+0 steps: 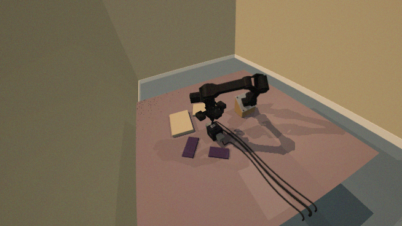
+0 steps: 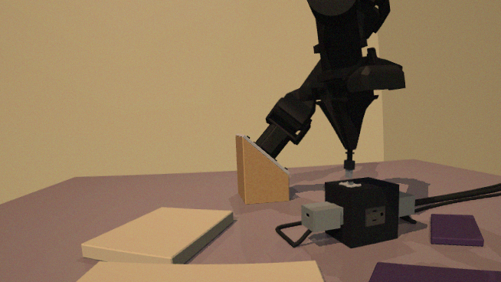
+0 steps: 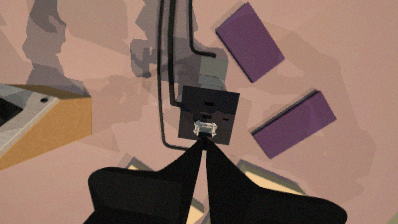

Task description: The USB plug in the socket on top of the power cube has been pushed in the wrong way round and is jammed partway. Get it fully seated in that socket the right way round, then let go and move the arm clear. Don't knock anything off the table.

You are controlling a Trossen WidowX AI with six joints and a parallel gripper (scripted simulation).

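The small USB plug lies 2 cm below my gripper tip. Round my gripper tip: pale USB socket (5 cm below).
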